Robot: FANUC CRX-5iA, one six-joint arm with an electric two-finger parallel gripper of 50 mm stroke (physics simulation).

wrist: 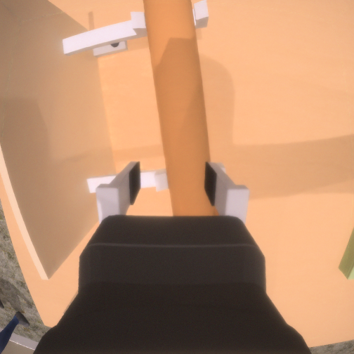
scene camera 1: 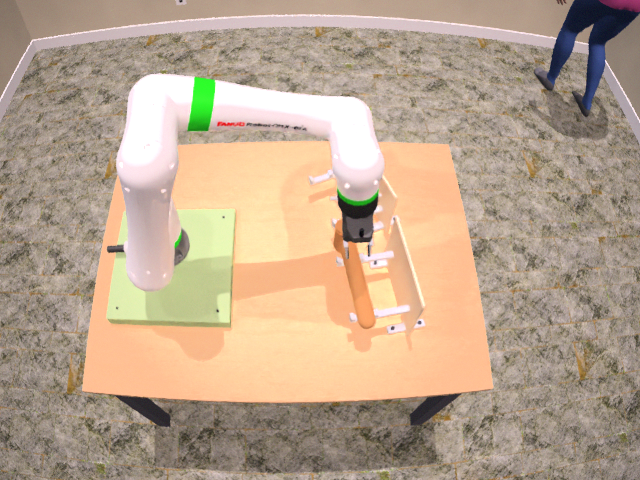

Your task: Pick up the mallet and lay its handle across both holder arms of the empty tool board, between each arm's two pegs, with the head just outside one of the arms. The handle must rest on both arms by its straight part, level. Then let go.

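Frame: origin at the arm's base, x ahead, y left, z up, level; metres.
Seen in the pictures: gripper, fingertip midpoint: (scene camera 1: 358, 254).
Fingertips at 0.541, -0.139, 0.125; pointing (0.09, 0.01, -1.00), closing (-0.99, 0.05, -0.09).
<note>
Offsets run from my fingertips to a thing's middle, as dx, dy, dz. Level surfaces: height alone.
The orange-brown mallet {-0.007, -0.038, -0.046} (scene camera 1: 360, 289) (wrist: 182, 100) lies with its handle across both arms of the front tool board {+0.068, -0.057, -0.062} (scene camera 1: 405, 268) (wrist: 55, 135). At the front arm (scene camera 1: 393, 311) (wrist: 102, 37) the handle passes between the pegs; at the rear arm (scene camera 1: 381, 256) (wrist: 97, 183) the gripper partly hides the contact. The mallet head {-0.019, +0.085, -0.046} (scene camera 1: 338, 240) is just beyond the rear arm, partly hidden behind the gripper. My gripper (scene camera 1: 358, 252) (wrist: 172, 174) is open and empty, over the handle near the rear arm, with one finger toward each side. Fingertip height relative to the handle is unclear.
A second tool board {+0.036, +0.267, -0.074} (scene camera 1: 388, 197) stands behind the front one, its arms (scene camera 1: 321, 178) partly hidden by my wrist and carrying no visible tool. The green base plate (scene camera 1: 206, 268) (wrist: 348, 260) is at the left of the table {dz -0.165} (scene camera 1: 289, 351). A person (scene camera 1: 594, 46) stands at the back right.
</note>
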